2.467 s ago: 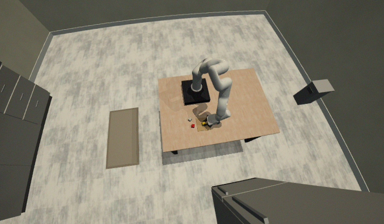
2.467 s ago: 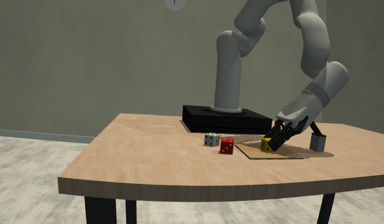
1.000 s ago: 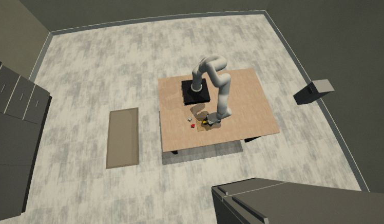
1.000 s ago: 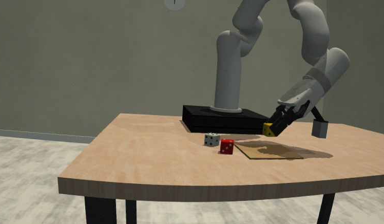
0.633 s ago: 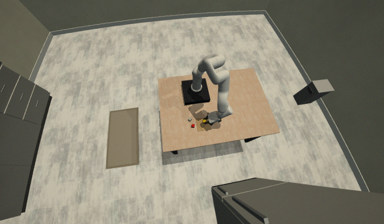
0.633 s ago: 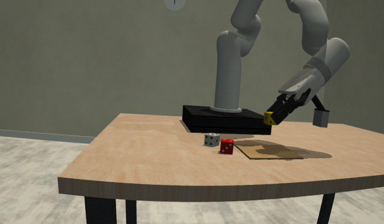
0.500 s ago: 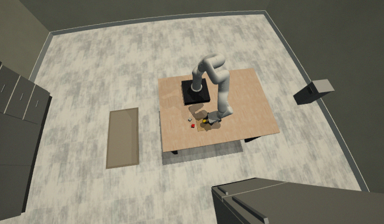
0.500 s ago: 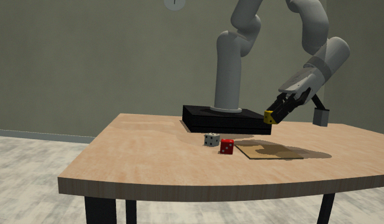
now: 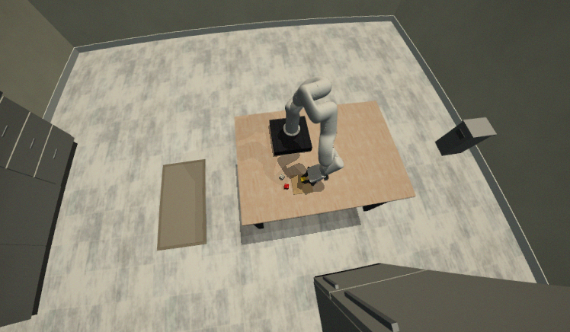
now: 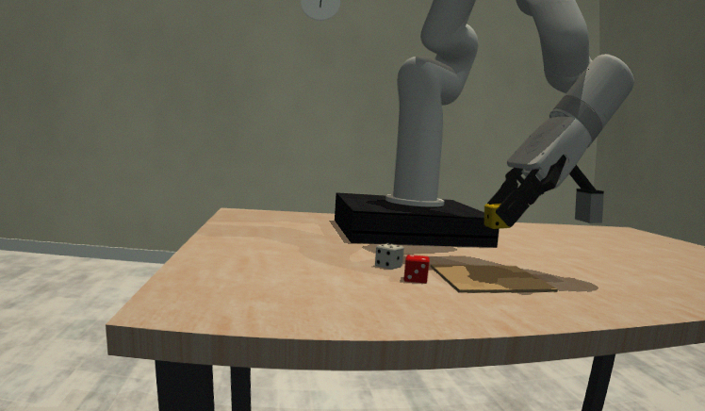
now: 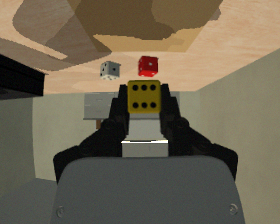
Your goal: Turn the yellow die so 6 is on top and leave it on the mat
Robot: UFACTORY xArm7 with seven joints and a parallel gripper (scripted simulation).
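Right now the yellow die is 10 mm to the right of my hand and 10 mm below it. From my hand the other things lie so: white die 60 mm behind, 150 mm to the right, 90 mm below; red die 20 mm ahead, 120 mm to the right, 90 mm below; tan mat 10 mm to the right, 100 mm below.
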